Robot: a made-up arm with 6 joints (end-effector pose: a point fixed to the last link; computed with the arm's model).
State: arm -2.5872 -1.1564 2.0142 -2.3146 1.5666 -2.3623
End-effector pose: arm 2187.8 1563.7 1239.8 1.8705 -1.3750 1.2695
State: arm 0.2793 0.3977 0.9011 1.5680 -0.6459 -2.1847
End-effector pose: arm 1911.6 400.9 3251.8 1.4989 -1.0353 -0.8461
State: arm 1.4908 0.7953 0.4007 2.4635 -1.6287 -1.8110
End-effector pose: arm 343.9 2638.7 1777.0 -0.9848 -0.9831 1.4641
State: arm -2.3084 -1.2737 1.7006 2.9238 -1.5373 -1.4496
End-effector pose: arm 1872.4 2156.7 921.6 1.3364 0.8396 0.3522
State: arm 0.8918 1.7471 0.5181 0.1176 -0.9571 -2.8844
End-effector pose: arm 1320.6 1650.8 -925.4 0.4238 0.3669 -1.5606
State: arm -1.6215 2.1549 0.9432 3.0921 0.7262 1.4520
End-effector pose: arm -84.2 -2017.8 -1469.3 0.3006 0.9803 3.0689
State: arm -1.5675 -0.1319 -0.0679 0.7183 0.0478 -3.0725
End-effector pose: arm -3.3 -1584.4 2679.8 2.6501 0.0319 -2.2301
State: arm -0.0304 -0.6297 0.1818 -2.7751 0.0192 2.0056
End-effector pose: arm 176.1 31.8 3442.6 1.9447 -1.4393 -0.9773
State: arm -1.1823 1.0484 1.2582 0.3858 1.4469 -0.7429
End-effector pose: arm 1095.6 -2458.5 2397.0 -1.7188 -0.7397 1.6337
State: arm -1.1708 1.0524 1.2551 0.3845 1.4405 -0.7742
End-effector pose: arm 1127.6 -2454.9 2382.5 -1.7080 -0.7631 1.6648
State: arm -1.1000 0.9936 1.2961 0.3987 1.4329 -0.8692
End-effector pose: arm 1242.2 -2248.2 2586.0 -1.6991 -0.7024 1.8107
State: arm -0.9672 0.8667 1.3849 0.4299 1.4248 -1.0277
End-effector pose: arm 1341.8 -1774.8 2982.7 -1.6537 -0.5485 2.0425
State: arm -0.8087 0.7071 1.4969 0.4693 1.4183 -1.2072
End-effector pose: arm 1251.9 -1152.6 3381.0 -1.5568 -0.3513 2.2761
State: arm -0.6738 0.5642 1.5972 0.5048 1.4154 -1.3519
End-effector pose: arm 986.2 -632.6 3626.2 -1.4529 -0.1739 2.4503
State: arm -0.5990 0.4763 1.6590 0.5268 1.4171 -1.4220
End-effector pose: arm 748.4 -356.2 3719.5 -1.3942 -0.0562 2.5357
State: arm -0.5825 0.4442 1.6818 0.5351 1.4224 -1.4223
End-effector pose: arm 647.6 -270.9 3741.6 -1.3892 0.0032 2.5454
